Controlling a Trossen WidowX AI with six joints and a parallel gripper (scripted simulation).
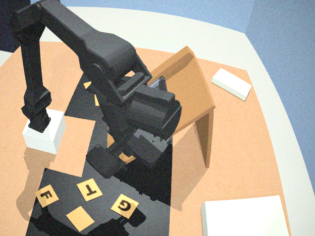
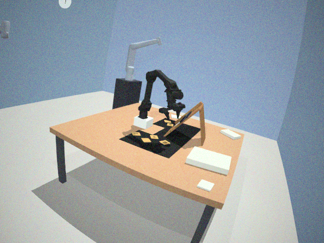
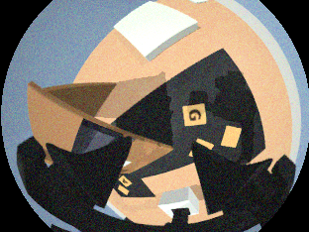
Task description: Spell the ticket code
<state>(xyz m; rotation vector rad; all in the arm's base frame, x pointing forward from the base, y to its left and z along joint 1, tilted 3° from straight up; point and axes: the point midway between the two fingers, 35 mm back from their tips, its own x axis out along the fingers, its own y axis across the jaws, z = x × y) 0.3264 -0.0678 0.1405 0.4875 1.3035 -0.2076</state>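
My gripper tip is now 16 cm above the g tile and 6 cm to the left of it. From my gripper tip the other things lie so: white ticket 20 cm to the left, 7 cm below, 6 cm behind; black mat 17 cm below, 14 cm behind, 11 cm to the left; large white slab 36 cm ahead, 15 cm below, 6 cm to the right.
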